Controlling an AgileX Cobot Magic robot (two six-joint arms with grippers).
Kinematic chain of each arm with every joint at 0, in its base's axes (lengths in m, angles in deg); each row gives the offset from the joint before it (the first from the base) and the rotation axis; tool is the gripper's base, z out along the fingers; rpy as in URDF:
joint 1: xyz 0 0 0.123 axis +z
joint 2: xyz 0 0 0 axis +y
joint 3: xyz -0.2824 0 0.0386 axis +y
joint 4: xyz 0.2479 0 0.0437 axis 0.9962 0 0.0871
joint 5: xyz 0 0 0 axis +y
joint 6: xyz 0.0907 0 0.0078 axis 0.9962 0 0.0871
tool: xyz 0 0 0 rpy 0 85 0
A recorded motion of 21 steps. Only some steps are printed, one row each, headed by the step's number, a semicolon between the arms.
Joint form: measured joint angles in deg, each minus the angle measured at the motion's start. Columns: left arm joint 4, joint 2, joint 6, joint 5, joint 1, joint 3; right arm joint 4, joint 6, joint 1, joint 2, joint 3, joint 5.
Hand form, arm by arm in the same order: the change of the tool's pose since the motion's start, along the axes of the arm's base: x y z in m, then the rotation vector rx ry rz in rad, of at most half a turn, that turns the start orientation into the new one. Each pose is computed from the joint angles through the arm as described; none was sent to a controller.
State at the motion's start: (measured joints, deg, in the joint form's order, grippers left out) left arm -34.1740 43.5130 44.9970 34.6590 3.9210 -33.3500; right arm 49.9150 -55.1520 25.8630 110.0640 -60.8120 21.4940
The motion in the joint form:
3: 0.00 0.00 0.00 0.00 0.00 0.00; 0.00 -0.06 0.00 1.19 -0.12 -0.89
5: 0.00 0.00 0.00 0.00 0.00 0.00; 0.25 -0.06 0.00 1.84 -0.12 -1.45
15: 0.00 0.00 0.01 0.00 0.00 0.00; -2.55 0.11 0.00 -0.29 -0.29 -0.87
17: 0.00 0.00 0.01 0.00 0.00 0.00; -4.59 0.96 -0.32 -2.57 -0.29 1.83
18: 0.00 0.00 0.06 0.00 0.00 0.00; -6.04 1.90 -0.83 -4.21 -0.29 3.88
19: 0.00 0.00 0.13 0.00 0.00 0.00; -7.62 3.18 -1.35 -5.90 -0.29 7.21
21: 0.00 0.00 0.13 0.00 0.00 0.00; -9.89 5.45 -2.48 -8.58 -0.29 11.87
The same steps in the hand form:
3: 0.0000 0.0000 0.0000 0.0000 0.0000 0.0000; 0.0020 -0.0001 -0.0070 -0.0117 0.0037 -0.0076
5: 0.0000 0.0000 0.0000 0.0000 0.0000 0.0000; 0.0030 -0.0003 -0.0111 -0.0159 0.0073 -0.0159
15: 0.0000 0.0000 0.0000 0.0001 0.0000 -0.0001; 0.0020 -0.0012 0.0026 -0.0265 -0.0347 0.0211
17: 0.0000 0.0000 0.0000 0.0001 0.0000 -0.0001; -0.0021 -0.0032 0.0158 -0.0206 -0.0362 0.0525
18: 0.0000 0.0000 0.0000 0.0008 -0.0003 -0.0006; -0.0047 -0.0065 0.0251 -0.0161 -0.0327 0.0657
19: 0.0000 0.0000 0.0000 0.0018 -0.0006 -0.0012; -0.0095 -0.0097 0.0341 -0.0104 -0.0090 0.0867
21: 0.0000 0.0000 0.0000 0.0018 -0.0006 -0.0012; -0.0158 -0.0172 0.0482 -0.0035 0.0236 0.1010

